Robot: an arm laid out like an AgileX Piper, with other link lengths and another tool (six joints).
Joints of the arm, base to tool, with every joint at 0 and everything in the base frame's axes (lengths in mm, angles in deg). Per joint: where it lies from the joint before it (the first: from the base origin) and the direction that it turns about. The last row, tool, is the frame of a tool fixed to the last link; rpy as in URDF.
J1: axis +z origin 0 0 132.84
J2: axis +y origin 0 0 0
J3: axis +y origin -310.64 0 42.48
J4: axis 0.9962 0 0.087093 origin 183.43 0 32.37
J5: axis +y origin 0 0 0
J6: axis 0.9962 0 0.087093 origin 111.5 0 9.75
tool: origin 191.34 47 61.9 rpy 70.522 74.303 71.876
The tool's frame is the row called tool.
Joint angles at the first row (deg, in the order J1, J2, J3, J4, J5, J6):
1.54, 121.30, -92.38, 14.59, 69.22, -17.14
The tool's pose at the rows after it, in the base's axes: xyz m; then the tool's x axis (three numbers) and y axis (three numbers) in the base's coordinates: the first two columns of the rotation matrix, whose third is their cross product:
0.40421, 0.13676, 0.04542, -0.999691, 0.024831, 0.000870, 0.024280, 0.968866, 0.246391
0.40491, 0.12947, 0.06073, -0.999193, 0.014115, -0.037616, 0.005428, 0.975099, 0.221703
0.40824, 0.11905, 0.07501, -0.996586, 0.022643, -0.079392, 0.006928, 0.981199, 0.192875
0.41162, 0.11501, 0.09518, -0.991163, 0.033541, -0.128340, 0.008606, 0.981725, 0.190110
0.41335, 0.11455, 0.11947, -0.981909, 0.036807, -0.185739, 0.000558, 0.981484, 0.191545
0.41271, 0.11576, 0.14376, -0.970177, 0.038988, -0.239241, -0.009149, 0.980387, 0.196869
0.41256, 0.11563, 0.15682, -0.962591, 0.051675, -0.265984, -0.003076, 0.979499, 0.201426
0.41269, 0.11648, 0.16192, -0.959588, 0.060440, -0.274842, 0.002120, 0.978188, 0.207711
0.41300, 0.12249, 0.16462, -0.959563, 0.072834, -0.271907, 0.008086, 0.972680, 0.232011
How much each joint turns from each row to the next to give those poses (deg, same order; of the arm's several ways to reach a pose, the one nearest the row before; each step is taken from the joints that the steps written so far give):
0.00, -1.63, -1.62, -0.09, 0.06, 0.06
0.00, -2.53, -0.27, -1.69, 0.66, 0.12
-0.17, -2.52, 0.00, -1.91, 0.00, 0.99
-0.36, -2.87, 0.00, -0.29, 0.00, 0.37
-0.04, -3.36, 0.00, -0.01, 0.00, 0.13
-0.01, -3.32, 0.00, 0.26, 0.16, 0.06
0.00, -1.79, 0.00, 0.06, 0.06, 0.72
0.01, -0.63, 0.00, 0.24, -0.01, 0.43
0.00, 0.00, 0.00, 1.35, 0.01, 0.27

